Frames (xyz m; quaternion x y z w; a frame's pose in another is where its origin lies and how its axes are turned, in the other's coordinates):
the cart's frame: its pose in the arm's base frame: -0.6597 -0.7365 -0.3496 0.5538 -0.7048 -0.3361 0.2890
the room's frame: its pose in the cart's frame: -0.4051 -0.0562 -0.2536 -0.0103 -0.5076 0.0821 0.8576
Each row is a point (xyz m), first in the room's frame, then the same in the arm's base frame.
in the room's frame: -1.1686 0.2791 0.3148
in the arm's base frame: 0.4982 0.3261 0.3180
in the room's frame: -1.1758 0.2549 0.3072
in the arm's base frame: 0.5170 0.3148 0.3033
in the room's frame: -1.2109 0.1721 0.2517
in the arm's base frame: 0.5948 0.2523 0.2684
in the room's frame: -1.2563 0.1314 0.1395
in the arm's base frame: 0.6700 0.1524 0.2942
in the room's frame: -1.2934 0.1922 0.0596
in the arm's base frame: 0.6854 0.1069 0.3899
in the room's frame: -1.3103 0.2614 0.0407
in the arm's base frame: 0.6703 0.1134 0.4618
